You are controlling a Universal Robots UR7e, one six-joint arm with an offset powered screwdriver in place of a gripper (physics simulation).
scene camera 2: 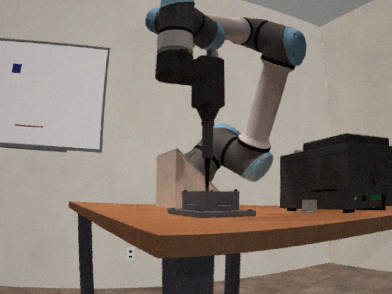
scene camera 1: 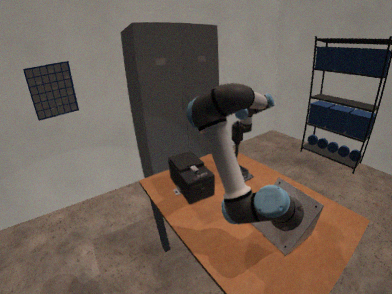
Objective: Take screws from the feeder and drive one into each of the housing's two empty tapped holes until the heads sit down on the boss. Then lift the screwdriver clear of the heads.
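My screwdriver (scene camera 1: 237, 147) (scene camera 2: 207, 188) points straight down at the housing (scene camera 1: 245, 173) (scene camera 2: 210, 201), a grey block on a flat flange. In scene camera 2 the thin bit reaches the housing's top near its middle, and its lower end is hidden by the top edge. Whether a screw is on the bit cannot be seen. Small dark heads show at the top corners of the housing; the tapped holes do not show. The screw feeder (scene camera 1: 192, 181) (scene camera 2: 332, 175) is a black box standing apart from the housing. In scene camera 1 my forearm partly hides the housing.
The wooden table (scene camera 1: 225, 255) (scene camera 2: 125, 220) carries the arm's wedge-shaped base mount (scene camera 1: 310, 220) (scene camera 2: 167, 182). A small pale piece (scene camera 1: 176, 192) (scene camera 2: 309, 205) is beside the feeder. A grey cabinet (scene camera 1: 175, 90) stands behind the table, and a shelf rack (scene camera 1: 345, 102) stands at the right.
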